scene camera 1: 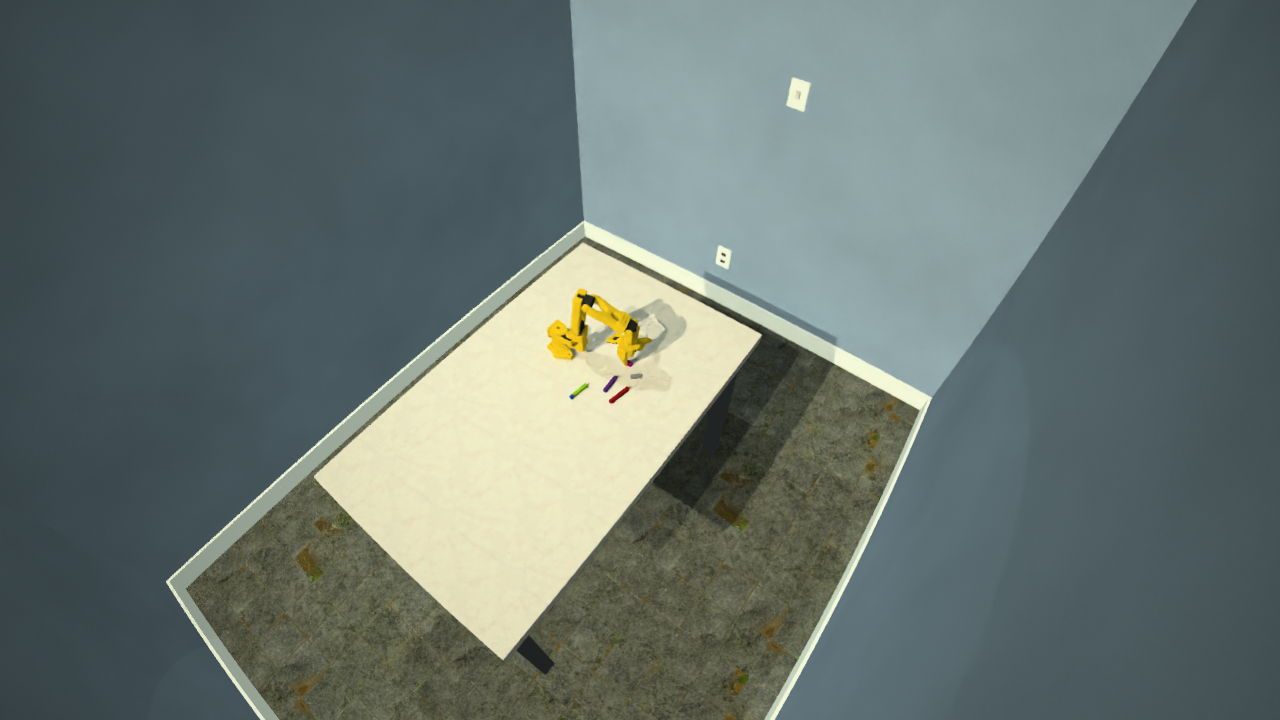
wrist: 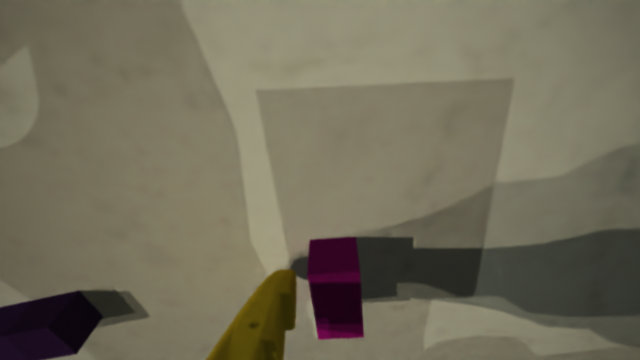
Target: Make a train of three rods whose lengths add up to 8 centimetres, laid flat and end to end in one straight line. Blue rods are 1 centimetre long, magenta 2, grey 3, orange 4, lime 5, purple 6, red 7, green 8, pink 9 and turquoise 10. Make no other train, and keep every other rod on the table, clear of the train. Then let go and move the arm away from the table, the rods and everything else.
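Where they show: hand, tool point: (scene camera 1: 626, 364) (wrist: 295, 291); arm's base, link origin: (scene camera 1: 571, 349).
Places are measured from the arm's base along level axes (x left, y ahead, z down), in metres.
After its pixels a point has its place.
Observation:
My gripper (scene camera 1: 632, 355) is open and empty, low over the table at the magenta rod (scene camera 1: 630, 363) {x 0.057, y 0.181, z -0.010 m} (wrist: 335, 290) {x 0.058, y 0.169, z -0.010 m}. In the wrist view its one visible jaw (wrist: 260, 325) {x 0.046, y 0.165, z -0.019 m} is just left of that rod, with a narrow gap at the tip; the moving jaw is out of the picture. A lime rod (scene camera 1: 580, 389) {x -0.104, y 0.121, z -0.009 m} lies with a blue rod (scene camera 1: 572, 396) {x -0.137, y 0.118, z -0.010 m} at its lower left end, in line; whether they touch is too small to tell. A purple rod (scene camera 1: 610, 384) {x -0.038, y 0.179, z -0.009 m} (wrist: 40, 330) {x -0.008, y 0.169, z -0.010 m} lies between the lime rod and a grey rod (scene camera 1: 636, 376) {x 0.030, y 0.223, z -0.008 m}. A red rod (scene camera 1: 619, 394) {x -0.051, y 0.222, z -0.010 m} lies beside the purple one.
The rods lie on the pale table (scene camera 1: 501, 474) {x -0.437, y 0.122, z 0.000 m}, in front of the yellow arm (scene camera 1: 577, 322) {x -0.015, y 0.051, z -0.171 m}. The table's right edge is beyond the grey and red rods. Arm shadows fall around the magenta rod. Walls stand behind the table and on its left.

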